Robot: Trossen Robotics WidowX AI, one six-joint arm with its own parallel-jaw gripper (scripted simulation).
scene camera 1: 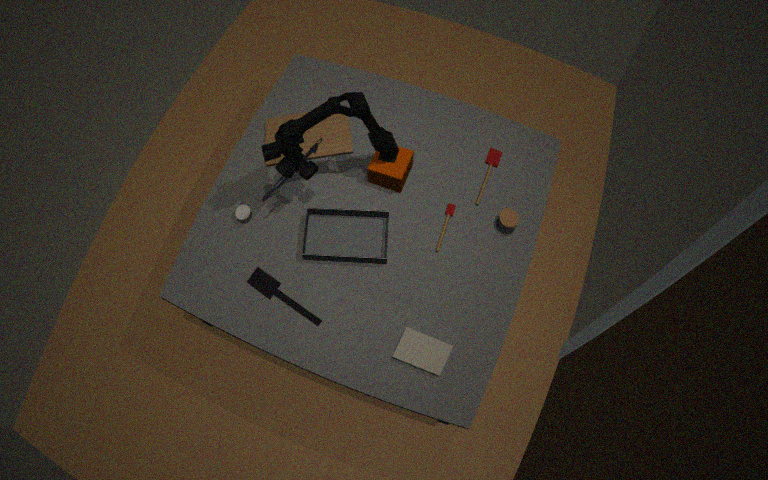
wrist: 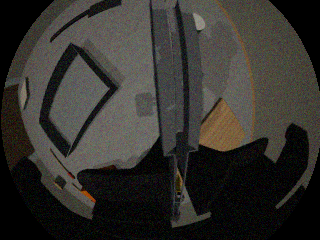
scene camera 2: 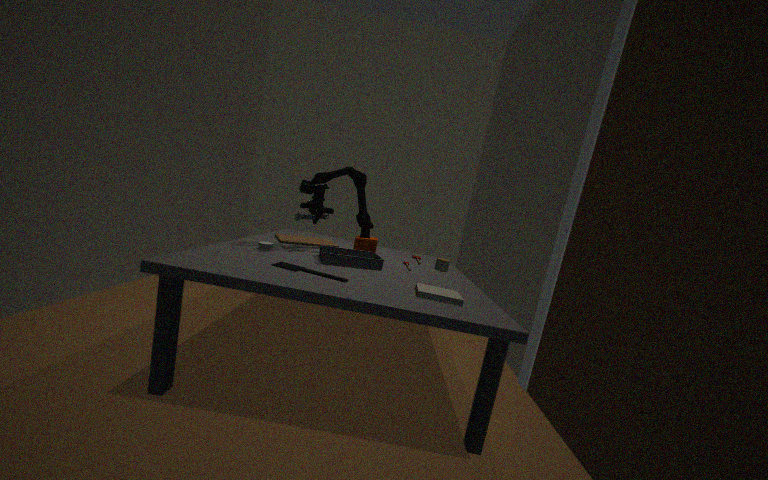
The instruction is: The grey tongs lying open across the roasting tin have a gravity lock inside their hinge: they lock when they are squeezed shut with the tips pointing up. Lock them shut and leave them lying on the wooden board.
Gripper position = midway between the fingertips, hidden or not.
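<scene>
Through scene camera 1 I see my gripper (scene camera 1: 297, 170) together with a wooden board (scene camera 1: 336, 139) and a roasting tin (scene camera 1: 340, 235). A black spatula (scene camera 1: 267, 285) is visible there, and so is a white block (scene camera 1: 419, 350). The wrist view gives me my gripper (wrist: 166, 136) again, as well as the board (wrist: 220, 129) and the tin (wrist: 78, 89). In scene camera 2 I find the tin (scene camera 2: 335, 256).
</scene>
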